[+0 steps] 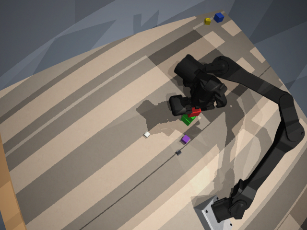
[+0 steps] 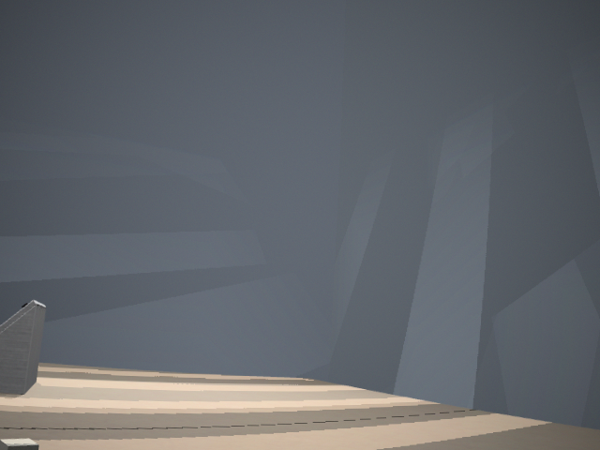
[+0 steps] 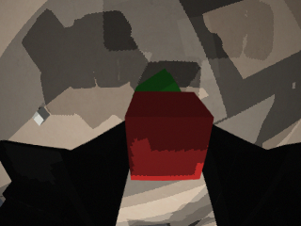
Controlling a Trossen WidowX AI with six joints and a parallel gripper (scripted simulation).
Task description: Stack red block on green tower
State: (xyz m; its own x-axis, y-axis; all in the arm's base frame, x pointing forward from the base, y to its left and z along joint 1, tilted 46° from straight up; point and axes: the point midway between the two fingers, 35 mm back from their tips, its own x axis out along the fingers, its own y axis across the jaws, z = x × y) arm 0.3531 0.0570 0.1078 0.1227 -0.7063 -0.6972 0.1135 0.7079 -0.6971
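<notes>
Right now the red block is 1 cm above my gripper tip. Also, from my gripper tip: yellow block 47 cm ahead, 33 cm to the right, 7 cm below; blue block 49 cm ahead, 41 cm to the right, 7 cm below; small grey cube 11 cm behind, 8 cm to the left, 8 cm below.
</notes>
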